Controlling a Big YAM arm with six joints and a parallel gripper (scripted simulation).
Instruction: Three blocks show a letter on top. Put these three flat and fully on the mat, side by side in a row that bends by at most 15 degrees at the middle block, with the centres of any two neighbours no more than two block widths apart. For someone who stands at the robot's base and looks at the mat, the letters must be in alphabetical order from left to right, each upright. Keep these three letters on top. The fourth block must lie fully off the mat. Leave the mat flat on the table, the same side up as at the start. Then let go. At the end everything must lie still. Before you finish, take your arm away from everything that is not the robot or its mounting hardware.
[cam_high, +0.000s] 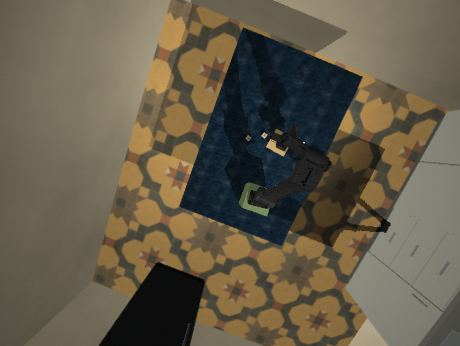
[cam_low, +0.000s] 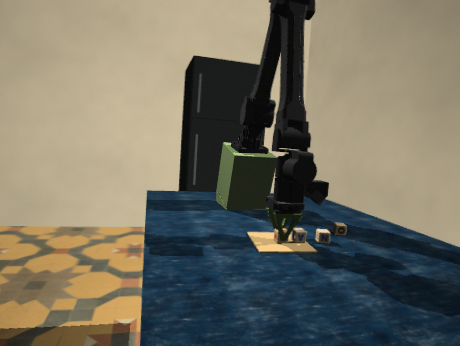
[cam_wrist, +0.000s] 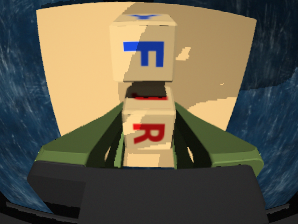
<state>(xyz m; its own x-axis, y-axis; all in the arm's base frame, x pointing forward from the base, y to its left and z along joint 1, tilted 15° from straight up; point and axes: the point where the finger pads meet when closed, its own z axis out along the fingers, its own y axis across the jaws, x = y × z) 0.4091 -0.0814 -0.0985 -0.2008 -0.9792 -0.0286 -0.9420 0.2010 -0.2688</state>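
Right now my hand is 2 cm above the tan mat.
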